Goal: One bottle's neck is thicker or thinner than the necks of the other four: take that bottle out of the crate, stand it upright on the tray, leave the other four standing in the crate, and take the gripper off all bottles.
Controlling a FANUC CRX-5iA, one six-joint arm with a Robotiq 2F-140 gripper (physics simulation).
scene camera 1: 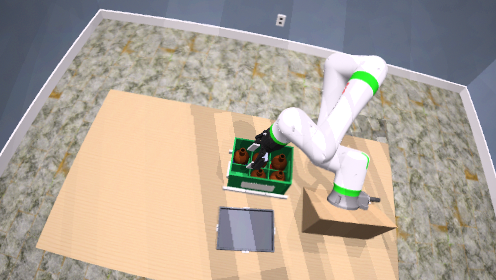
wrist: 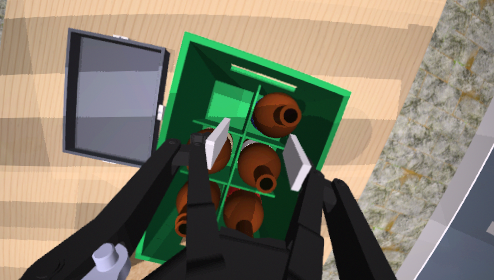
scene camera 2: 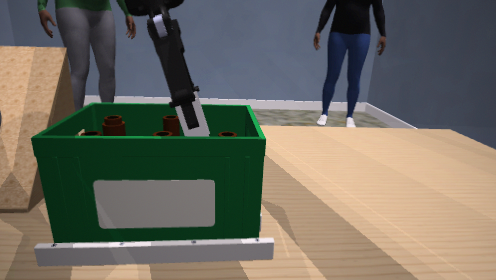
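Note:
The green crate holds five brown bottles and has one empty compartment. The middle bottle of the three-bottle row stands between and below the spread fingertips of my gripper, which is open and empty. In the wrist view the left fingertip overlaps another bottle. An end bottle stands beside the empty compartment. The last two bottles are partly behind the gripper. I cannot tell which neck differs. The dark grey tray is empty.
White strips run along the crate's base. The arm's wooden pedestal stands beside the crate on the wooden table. Two people stand in the background in scene camera 2.

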